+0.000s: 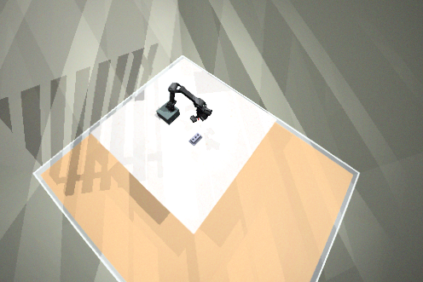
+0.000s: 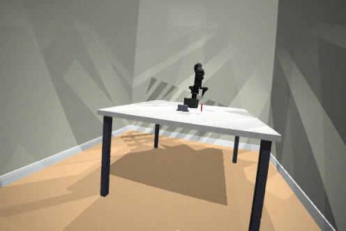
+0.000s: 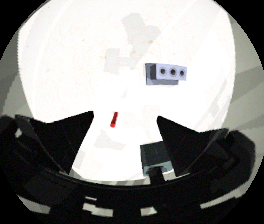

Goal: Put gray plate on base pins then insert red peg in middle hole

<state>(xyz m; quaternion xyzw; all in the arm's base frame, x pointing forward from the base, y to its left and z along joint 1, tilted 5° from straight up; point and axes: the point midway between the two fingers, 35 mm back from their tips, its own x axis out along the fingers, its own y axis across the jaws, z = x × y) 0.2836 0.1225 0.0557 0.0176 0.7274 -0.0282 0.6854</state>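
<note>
Right now the red peg is 11 cm below my gripper tip, 6 cm behind it and 3 cm to the left of it. Also, from my gripper tip: gray plate 12 cm to the right, 11 cm below, 8 cm ahead; then base 14 cm below, 12 cm to the right, 8 cm ahead.
</note>
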